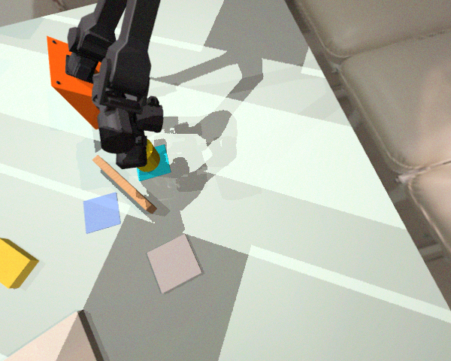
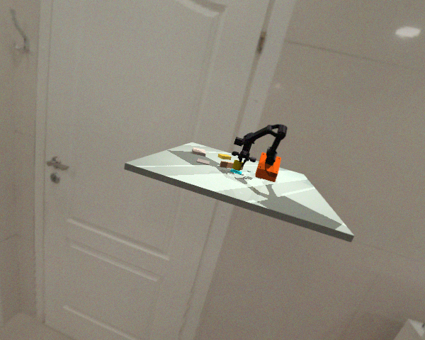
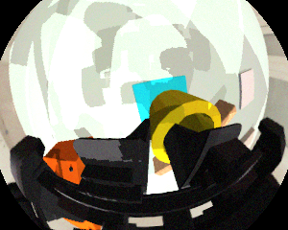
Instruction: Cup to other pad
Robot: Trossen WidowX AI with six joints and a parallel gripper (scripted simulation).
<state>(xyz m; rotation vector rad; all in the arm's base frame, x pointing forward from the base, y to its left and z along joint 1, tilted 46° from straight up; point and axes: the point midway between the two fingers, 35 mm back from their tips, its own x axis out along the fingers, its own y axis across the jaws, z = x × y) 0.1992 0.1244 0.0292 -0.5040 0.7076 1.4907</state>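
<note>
Now: the cyan pad 30 mm ahead of my gripper tip and 60 mm below it. From my gripper tip the other things lie so: wooden bar (80 mm ahead, 70 mm to the right, 40 mm below); yellow cup (20 mm ahead); pale blue pad (130 mm ahead, 150 mm to the right, 60 mm below).
</note>
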